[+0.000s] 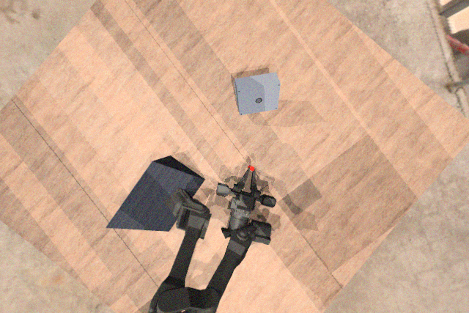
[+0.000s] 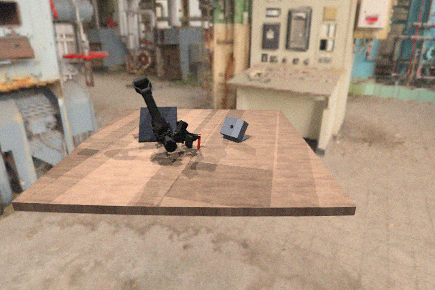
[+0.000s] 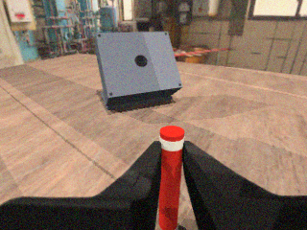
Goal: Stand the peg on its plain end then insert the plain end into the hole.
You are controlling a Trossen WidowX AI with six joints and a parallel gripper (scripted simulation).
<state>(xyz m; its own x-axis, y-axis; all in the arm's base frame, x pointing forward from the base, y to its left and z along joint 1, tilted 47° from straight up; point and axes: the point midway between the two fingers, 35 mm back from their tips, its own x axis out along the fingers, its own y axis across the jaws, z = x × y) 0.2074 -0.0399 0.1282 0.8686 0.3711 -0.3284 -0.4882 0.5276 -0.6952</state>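
Now: the red peg 1 cm below my gripper tip. Round my gripper tip: sloped grey-blue panel: 18 cm ahead, 15 cm to the left.
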